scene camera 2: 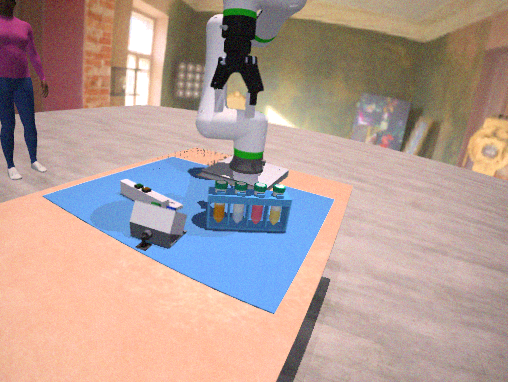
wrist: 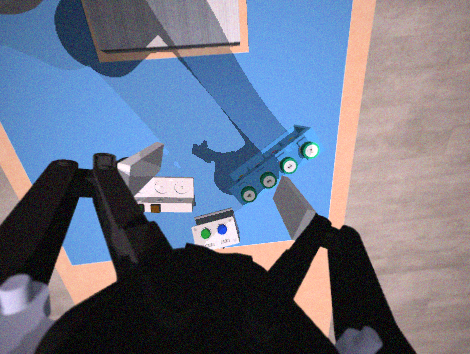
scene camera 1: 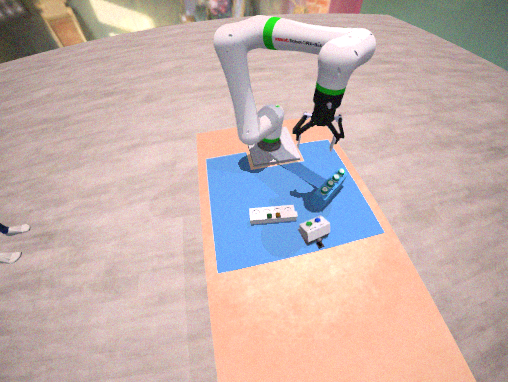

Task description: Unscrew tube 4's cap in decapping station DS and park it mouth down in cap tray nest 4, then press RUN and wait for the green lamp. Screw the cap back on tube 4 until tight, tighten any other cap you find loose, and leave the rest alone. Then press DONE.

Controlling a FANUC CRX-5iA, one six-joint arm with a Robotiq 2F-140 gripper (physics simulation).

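Where they show: gripper, fingertip midpoint: (scene camera 2: 233,114) (wrist: 222,172) (scene camera 1: 314,147); arm's base at its link origin: (scene camera 2: 246,167) (scene camera 1: 269,142).
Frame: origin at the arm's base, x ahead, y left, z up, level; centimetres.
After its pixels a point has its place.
A blue rack (scene camera 1: 323,201) {z 5.3, x 51.0, y 8.0 cm} (scene camera 2: 288,215) {z 2.1, x 41.3, y 27.5 cm} (wrist: 302,133) {z 6.2, x 36.8, y 23.1 cm} holds several upright tubes with green-rimmed, white-topped caps. The end cap on the right (scene camera 2: 279,190) {z 8.7, x 41.6, y 23.9 cm} (wrist: 310,150) {z 9.3, x 39.9, y 23.2 cm} is on the yellow tube (scene camera 2: 274,215) {z 1.1, x 41.4, y 23.7 cm}. Tube numbers and cap tightness cannot be read. The white tray (scene camera 1: 260,218) {z 1.7, x 48.1, y -22.1 cm} (scene camera 2: 131,188) {z 0.9, x 49.0, y -20.3 cm} (wrist: 172,201) {z 0.7, x 48.8, y -9.8 cm} has round nests, with no cap seen in those showing. Its small green and amber lamps look dark. A box (scene camera 1: 316,233) {z 3.5, x 63.6, y -1.8 cm} (scene camera 2: 156,217) {z 3.4, x 63.5, y 1.0 cm} has a green button (scene camera 1: 309,224) {z 4.2, x 59.0, y -3.1 cm} (wrist: 205,233) {z 4.0, x 58.1, y -3.0 cm} and a blue button (scene camera 1: 317,220) {z 4.2, x 58.4, y 1.1 cm} (wrist: 222,229) {z 4.1, x 57.9, y 1.6 cm}. My gripper (scene camera 1: 316,147) {z 25.7, x 35.6, y 6.1 cm} (scene camera 2: 234,111) {z 25.7, x 35.6, y 6.1 cm} (wrist: 222,172) {z 25.7, x 35.6, y 6.1 cm} is open and empty, high above the mat.
The blue mat (scene camera 1: 235,250) {z -2.8, x 57.5, y -36.9 cm} (scene camera 2: 270,280) {z -2.8, x 64.0, y 29.7 cm} (wrist: 295,65) {z -2.8, x 22.8, y 26.0 cm} lies on the orange table (scene camera 1: 320,325) {z -3.1, x 96.4, y -14.3 cm} (scene camera 2: 150,320) {z -3.1, x 84.4, y 14.7 cm}. The arm's base plate (scene camera 1: 280,157) {z -0.8, x 13.2, y 2.2 cm} (scene camera 2: 275,175) {z -0.4, x 0.5, y 13.4 cm} (wrist: 200,25) {z -0.8, x 12.8, y 6.4 cm} stands behind the tray and rack. A small dark part sticks out in front of the button box.
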